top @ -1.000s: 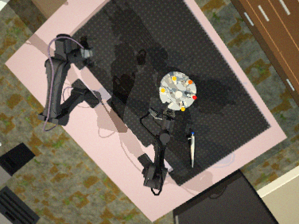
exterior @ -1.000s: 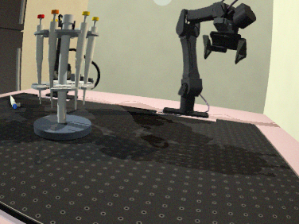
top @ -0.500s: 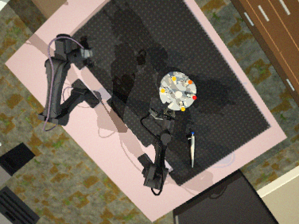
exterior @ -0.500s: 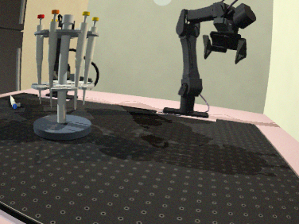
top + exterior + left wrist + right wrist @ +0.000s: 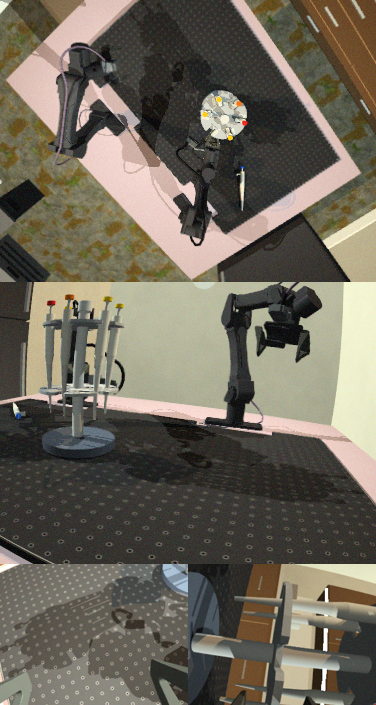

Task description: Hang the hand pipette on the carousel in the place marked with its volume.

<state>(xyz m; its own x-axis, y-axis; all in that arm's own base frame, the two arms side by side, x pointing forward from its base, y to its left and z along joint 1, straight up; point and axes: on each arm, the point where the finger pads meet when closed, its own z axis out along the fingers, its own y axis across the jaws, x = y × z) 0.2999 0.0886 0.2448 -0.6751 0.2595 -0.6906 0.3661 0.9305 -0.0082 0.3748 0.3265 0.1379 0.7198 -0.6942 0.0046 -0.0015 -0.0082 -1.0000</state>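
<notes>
My right gripper is now 10 cm past the pipette, 35 cm to the left of it and 12 cm above it.
</notes>
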